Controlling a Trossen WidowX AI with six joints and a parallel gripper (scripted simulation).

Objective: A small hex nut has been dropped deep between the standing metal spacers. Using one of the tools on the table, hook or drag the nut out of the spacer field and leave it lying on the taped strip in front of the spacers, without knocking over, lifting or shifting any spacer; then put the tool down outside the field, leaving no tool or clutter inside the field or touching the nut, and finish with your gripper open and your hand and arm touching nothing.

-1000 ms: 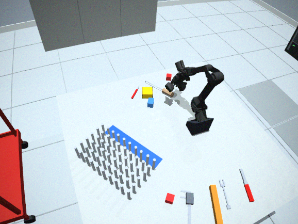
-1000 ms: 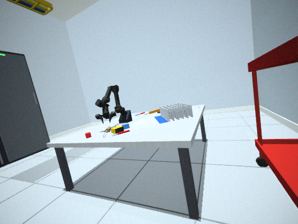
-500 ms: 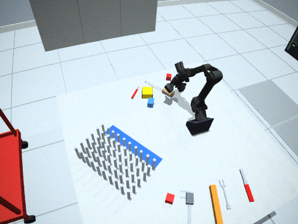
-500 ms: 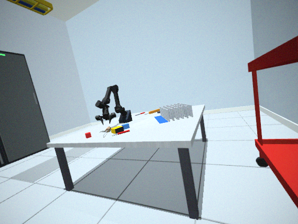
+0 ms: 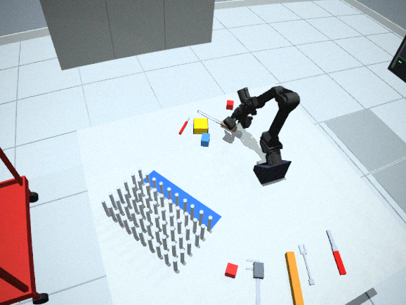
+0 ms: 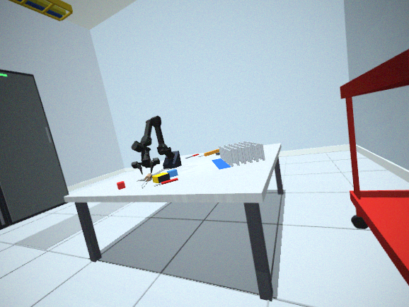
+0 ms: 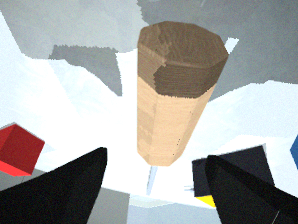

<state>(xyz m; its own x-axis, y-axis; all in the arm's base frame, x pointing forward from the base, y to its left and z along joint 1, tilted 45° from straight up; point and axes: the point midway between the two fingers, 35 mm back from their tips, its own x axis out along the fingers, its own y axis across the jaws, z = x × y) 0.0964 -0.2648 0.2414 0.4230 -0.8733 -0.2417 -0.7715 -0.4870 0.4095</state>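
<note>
Right now the metal rod is 70 mm to the right of my gripper tip, 60 mm ahead of it and 30 mm below it. From my gripper tip the other things lie so: fork tool (830 mm to the left, 80 mm behind, 40 mm below); then blue taped strip (400 mm to the left, 350 mm ahead, 40 mm below); then blue block (150 mm ahead, 90 mm to the left, 20 mm below).
</note>
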